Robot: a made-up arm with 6 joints.
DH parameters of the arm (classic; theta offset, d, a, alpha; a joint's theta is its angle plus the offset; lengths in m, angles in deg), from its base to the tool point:
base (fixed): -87.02 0 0.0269 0
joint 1: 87.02 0.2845 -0.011 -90
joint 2: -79.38 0 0.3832 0
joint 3: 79.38 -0.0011 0.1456 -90
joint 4: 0 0.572 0.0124 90
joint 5: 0 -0.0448 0.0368 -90
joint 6: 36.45 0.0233 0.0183 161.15
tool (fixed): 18.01 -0.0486 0 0
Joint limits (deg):
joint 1: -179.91..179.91
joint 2: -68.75..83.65
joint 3: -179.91..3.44
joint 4: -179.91..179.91
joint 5: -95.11..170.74
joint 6: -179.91..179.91
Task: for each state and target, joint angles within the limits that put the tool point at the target. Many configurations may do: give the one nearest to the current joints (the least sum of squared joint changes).
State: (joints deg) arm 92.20 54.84 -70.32 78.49 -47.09 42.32
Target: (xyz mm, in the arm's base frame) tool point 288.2 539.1 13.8
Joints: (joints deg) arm 71.72 41.97 -66.25 78.42 -50.63 41.07
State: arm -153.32 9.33 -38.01 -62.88 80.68 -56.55
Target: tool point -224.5 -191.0 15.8
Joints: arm -129.73 5.04 -6.02 -60.25 82.11 -58.60
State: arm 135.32 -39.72 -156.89 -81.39 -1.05 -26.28
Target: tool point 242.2 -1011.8 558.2
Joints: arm 106.42 -68.75 -176.47 -79.93 3.14 -26.22
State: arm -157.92 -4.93 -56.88 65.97 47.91 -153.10
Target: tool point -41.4 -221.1 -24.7
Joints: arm -108.99 16.93 -9.48 71.48 64.50 -155.55
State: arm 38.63 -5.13 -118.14 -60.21 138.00 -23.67
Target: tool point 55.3 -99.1 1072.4
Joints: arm 33.87 -49.40 -86.61 -50.96 156.16 -24.00
